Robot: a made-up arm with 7 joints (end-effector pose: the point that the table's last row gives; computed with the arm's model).
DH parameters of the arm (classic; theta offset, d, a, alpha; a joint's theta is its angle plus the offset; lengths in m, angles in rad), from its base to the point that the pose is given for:
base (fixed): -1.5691 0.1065 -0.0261 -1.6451
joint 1: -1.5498 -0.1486 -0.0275 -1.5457
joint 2: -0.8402 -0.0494 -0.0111 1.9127
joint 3: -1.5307 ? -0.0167 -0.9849
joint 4: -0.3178 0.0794 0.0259 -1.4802
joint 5: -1.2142 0 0.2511 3.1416
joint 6: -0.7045 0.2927 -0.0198 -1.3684
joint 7: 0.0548 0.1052 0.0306 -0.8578
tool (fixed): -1.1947 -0.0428 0 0
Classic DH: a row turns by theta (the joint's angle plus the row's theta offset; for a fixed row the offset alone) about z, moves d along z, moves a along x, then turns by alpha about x.
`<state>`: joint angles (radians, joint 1 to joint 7).
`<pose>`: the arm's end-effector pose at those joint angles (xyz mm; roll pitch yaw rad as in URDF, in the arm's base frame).
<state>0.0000 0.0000 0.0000 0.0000 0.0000 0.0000 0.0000</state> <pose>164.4 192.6 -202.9 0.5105 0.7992 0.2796</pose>
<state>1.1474 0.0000 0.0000 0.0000 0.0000 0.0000 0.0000</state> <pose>188.3 364.9 122.4 1.6228 0.1527 0.7674</pose>
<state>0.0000 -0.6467 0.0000 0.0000 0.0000 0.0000 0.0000</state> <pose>-78.6 189.5 -335.1 1.3522 1.3599 1.0743</pose>
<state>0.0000 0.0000 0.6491 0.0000 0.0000 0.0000 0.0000</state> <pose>137.4 155.0 -242.3 1.1566 0.9284 0.2922</pose>
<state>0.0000 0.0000 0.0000 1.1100 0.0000 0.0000 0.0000</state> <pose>90.3 459.6 79.4 1.6430 0.2263 1.0203</pose>
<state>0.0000 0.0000 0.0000 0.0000 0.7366 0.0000 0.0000</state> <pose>11.6 354.2 -202.9 0.5106 0.7992 1.0163</pose>
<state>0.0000 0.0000 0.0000 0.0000 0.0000 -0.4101 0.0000</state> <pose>162.9 221.3 -202.9 0.5106 0.7992 0.6898</pose>
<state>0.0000 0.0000 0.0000 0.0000 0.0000 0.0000 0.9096</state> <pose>175.3 201.3 -166.3 1.2704 0.1866 0.4749</pose>
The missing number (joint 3, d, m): -0.0663
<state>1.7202 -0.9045 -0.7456 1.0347 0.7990 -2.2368 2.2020</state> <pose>-310.0 -178.6 475.2 0.6441 0.8336 -1.5829</pose>
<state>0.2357 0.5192 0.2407 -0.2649 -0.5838 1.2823 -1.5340</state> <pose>144.2 -3.4 -108.5 -1.9170 0.9959 2.8264</pose>
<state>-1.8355 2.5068 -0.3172 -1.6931 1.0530 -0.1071 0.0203</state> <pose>-293.1 327.5 389.3 -2.9899 -0.6606 1.8352</pose>
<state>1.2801 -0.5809 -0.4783 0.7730 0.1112 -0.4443 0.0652</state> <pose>-102.6 375.3 496.7 1.3340 -0.8965 1.7032</pose>
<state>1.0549 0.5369 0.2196 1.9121 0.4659 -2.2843 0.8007</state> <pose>-275.1 -209.3 457.6 -1.9307 0.0525 2.6710</pose>
